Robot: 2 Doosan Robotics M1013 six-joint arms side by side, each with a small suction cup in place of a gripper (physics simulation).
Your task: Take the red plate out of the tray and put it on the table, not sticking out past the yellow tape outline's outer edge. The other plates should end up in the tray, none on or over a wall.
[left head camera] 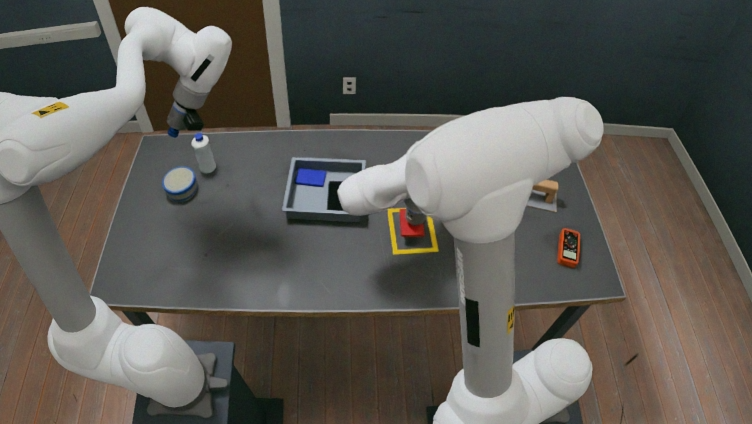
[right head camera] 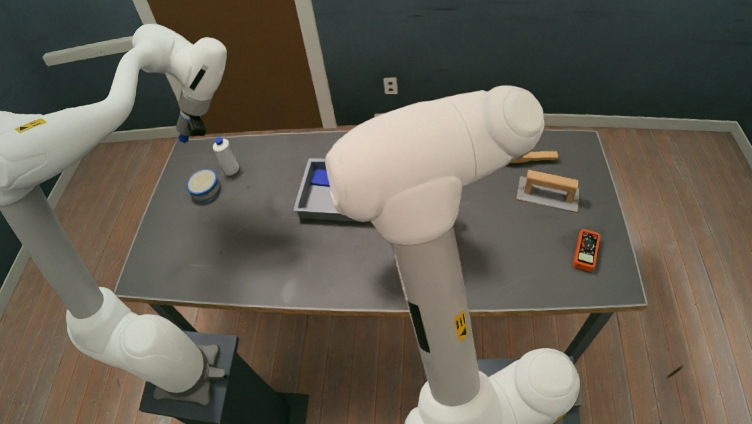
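Seen in the pictures: left hand, tool point: [left head camera: 172,134] [right head camera: 183,139]; left arm's base, link origin: [left head camera: 182,385] [right head camera: 187,373].
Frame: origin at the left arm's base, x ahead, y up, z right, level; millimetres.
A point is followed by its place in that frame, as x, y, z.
Note:
The red plate [left head camera: 405,229] @(457, 43, 633) is under my right gripper [left head camera: 414,220] @(486, 30, 664), which is shut on it; a dark shadow below its front edge shows it a little above the table, within the yellow tape outline [left head camera: 393,234] @(469, 1, 601) as seen in the left head camera. The arm hides part of the outline's back side. The grey tray [left head camera: 315,215] @(534, 23, 364) [right head camera: 326,216] @(533, 19, 365) holds a blue plate [left head camera: 310,177] @(700, 13, 345) [right head camera: 319,177] @(705, 13, 322) at back left and a black plate [left head camera: 333,195] @(620, 14, 421), partly hidden by the right arm. My left gripper [left head camera: 173,132] [right head camera: 183,138] is open and empty, high near the back left table edge.
A white bottle [left head camera: 204,155] @(750, 89, -13) [right head camera: 226,158] @(751, 87, -10) and a round blue-rimmed tin [left head camera: 180,181] @(671, 52, -94) [right head camera: 203,184] @(665, 52, -91) stand at the left. A wooden-handled trowel [left head camera: 547,186] @(584, 80, 1125) [right head camera: 551,180] @(601, 83, 1079), a wooden handle piece [right head camera: 539,156] @(754, 33, 1077) and an orange multimeter [left head camera: 569,247] @(372, 29, 1159) [right head camera: 586,250] @(370, 29, 1158) lie at the right.

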